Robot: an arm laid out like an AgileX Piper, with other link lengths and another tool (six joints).
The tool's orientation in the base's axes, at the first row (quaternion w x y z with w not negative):
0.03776 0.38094 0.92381 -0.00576
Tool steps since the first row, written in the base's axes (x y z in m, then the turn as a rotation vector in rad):
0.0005 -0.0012 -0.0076 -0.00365 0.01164 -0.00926
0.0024 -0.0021 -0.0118 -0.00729 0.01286 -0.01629
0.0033 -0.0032 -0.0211 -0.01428 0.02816 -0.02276
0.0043 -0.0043 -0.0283 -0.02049 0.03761 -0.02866
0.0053 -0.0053 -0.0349 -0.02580 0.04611 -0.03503
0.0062 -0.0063 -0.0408 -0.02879 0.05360 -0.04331
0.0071 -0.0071 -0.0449 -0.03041 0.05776 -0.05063
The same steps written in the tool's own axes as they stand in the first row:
-0.0006 -0.0006 0.0077 0.01145 0.00552 0.00854
-0.0023 0.0000 0.0120 0.01541 0.00370 0.01526
-0.0030 -0.0003 0.0214 0.03159 0.00952 0.02065
-0.0040 -0.0005 0.0287 0.04306 0.01174 0.02575
-0.0049 -0.0007 0.0354 0.05327 0.01392 0.03142
-0.0058 -0.0008 0.0413 0.06127 0.01698 0.03919
-0.0067 -0.0009 0.0455 0.06588 0.01866 0.04622

